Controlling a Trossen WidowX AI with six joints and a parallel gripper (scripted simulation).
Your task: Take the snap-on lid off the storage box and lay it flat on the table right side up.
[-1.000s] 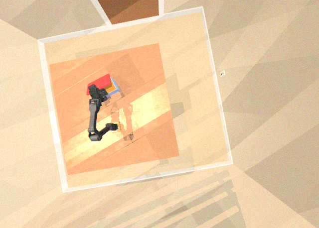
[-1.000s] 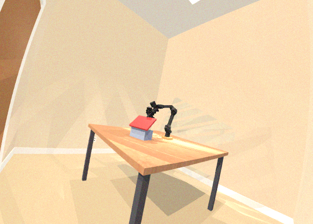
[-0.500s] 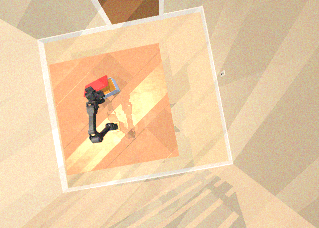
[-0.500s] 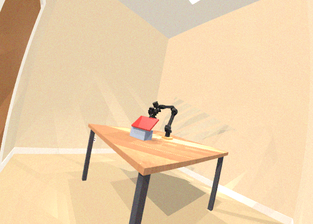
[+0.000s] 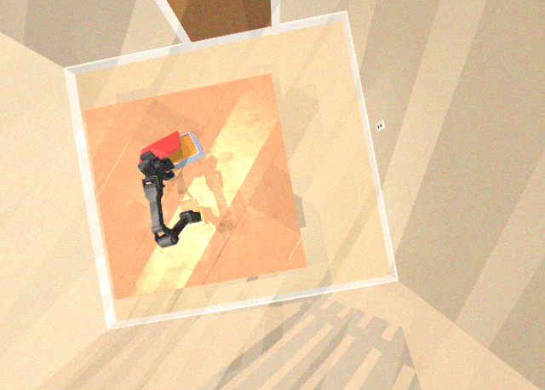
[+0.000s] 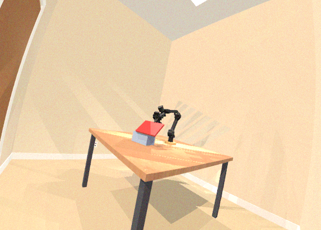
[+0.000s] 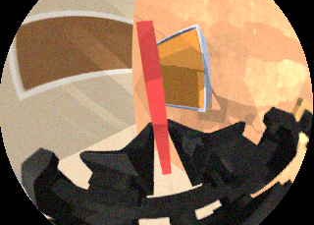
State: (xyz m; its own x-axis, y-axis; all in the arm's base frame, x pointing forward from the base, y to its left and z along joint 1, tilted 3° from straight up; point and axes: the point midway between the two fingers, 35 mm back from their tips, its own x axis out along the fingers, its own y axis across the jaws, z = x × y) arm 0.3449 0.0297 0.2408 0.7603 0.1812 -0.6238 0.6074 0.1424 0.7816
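Right now the lid is 6 cm ahead of my gripper tip, 5 cm below it and 2 cm to the left of it. The rest, counted from my gripper tip: storage box: 18 cm below, 6 cm to the right, 5 cm ahead.
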